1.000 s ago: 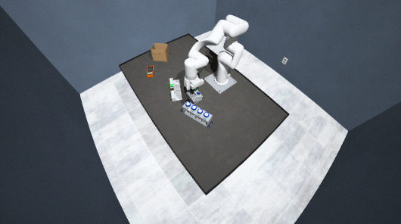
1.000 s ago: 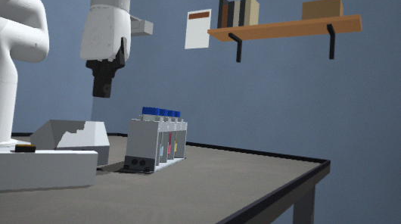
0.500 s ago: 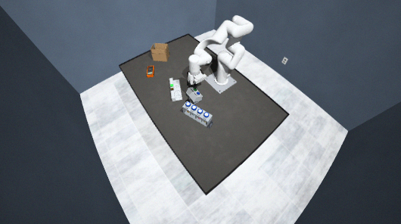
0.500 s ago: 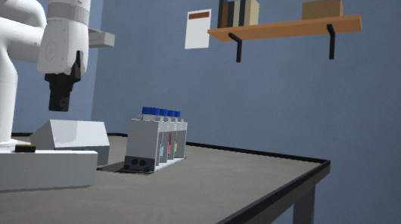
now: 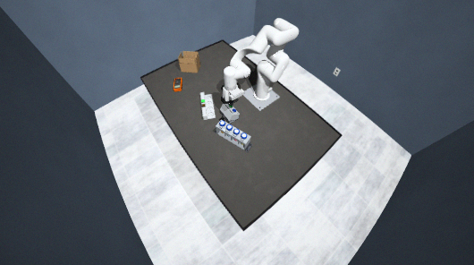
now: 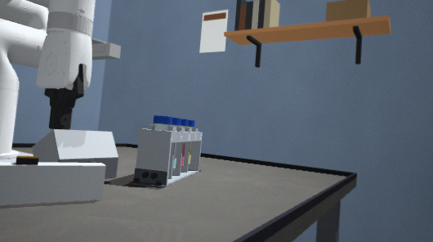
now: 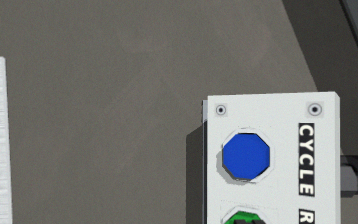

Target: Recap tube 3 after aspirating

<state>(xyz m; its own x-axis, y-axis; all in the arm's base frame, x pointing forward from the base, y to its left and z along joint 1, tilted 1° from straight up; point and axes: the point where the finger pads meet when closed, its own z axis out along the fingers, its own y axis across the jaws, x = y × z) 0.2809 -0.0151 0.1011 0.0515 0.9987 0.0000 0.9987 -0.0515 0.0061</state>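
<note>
Right now the green ready key is 4 cm below my hand. The rest, counted from my hand: grey key housing 5 cm below, 2 cm to the left, 2 cm ahead; station 18 cm to the left, 12 cm ahead, 10 cm below; blue cycle key 4 cm to the left, 4 cm below.
</note>
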